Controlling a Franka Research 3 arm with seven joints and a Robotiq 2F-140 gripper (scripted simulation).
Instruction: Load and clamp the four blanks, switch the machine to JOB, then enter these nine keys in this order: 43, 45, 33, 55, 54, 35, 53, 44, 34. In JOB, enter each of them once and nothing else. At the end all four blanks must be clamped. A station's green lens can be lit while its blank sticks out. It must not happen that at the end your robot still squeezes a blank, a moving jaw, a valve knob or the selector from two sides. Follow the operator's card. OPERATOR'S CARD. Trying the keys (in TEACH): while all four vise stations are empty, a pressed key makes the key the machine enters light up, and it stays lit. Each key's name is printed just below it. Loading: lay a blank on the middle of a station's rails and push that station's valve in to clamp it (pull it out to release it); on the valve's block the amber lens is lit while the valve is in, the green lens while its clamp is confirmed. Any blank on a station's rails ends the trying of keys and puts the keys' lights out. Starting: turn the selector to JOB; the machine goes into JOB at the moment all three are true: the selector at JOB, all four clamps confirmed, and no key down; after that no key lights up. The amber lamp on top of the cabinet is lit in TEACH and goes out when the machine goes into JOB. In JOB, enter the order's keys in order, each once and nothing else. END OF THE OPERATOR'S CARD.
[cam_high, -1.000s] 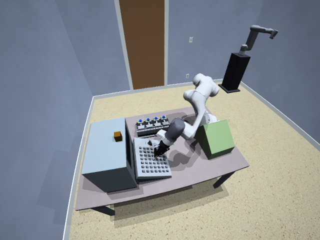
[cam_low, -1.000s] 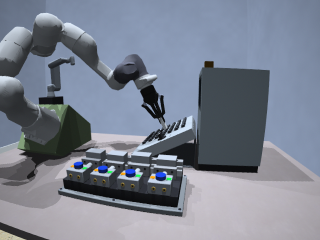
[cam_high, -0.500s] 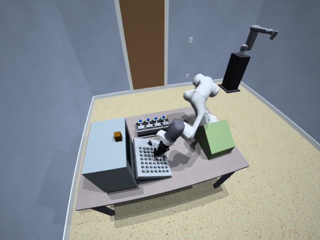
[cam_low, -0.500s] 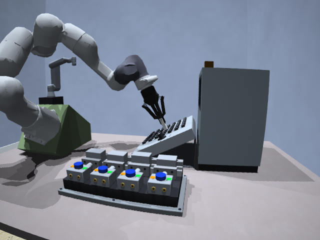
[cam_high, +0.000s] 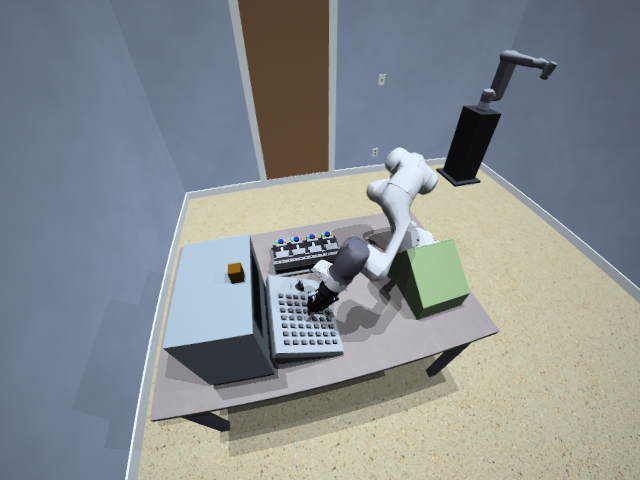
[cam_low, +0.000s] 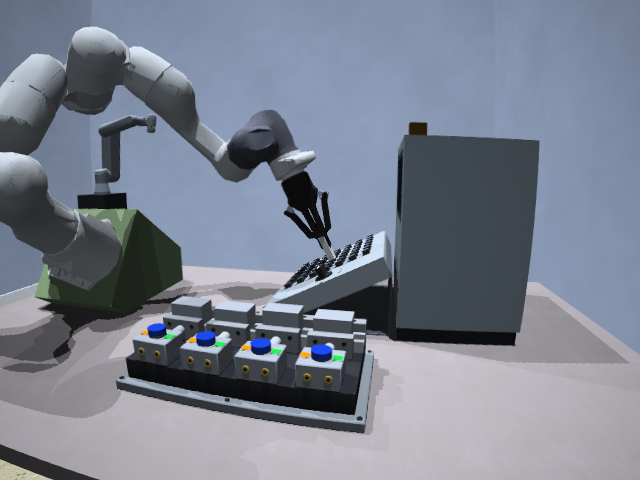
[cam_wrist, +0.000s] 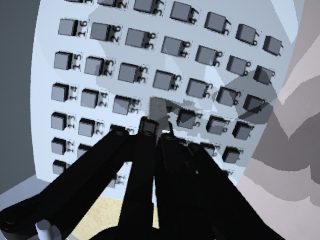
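My hand is 40 mm above the key, 30 mm to the left of it and 20 mm past it. The rest, counted from my hand: keypad: 70 mm below, 50 mm to the right, 40 mm ahead; then selector knob: 160 mm to the right, 20 mm below, 10 mm ahead.
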